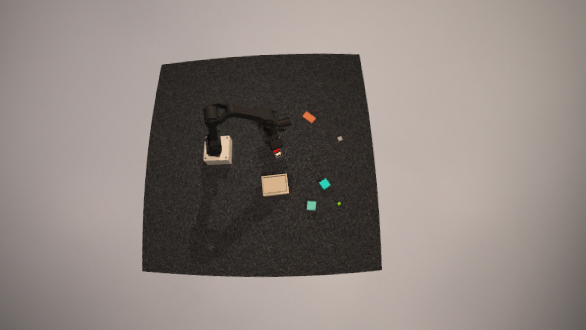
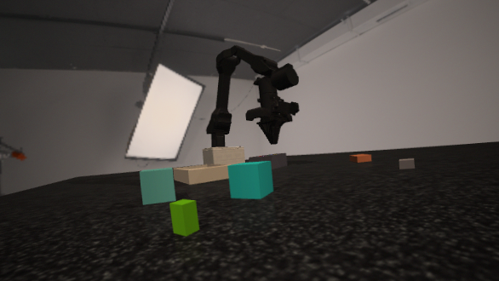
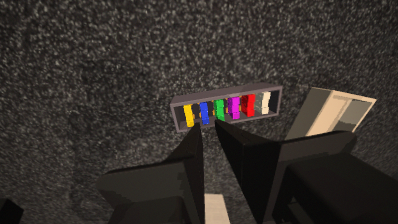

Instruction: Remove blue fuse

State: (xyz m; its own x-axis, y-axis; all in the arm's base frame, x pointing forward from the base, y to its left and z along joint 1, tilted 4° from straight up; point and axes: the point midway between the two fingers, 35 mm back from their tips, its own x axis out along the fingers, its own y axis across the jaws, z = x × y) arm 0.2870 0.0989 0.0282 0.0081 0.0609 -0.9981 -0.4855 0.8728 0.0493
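Right now my gripper tip is 5 cm above the blue fuse. The rest, counted from my gripper tip: tan tray 4 cm ahead, 24 cm to the right, 7 cm below; then orange block 18 cm ahead, 16 cm to the left, 6 cm below; then teal cube 29 cm ahead, 21 cm to the right, 5 cm below.
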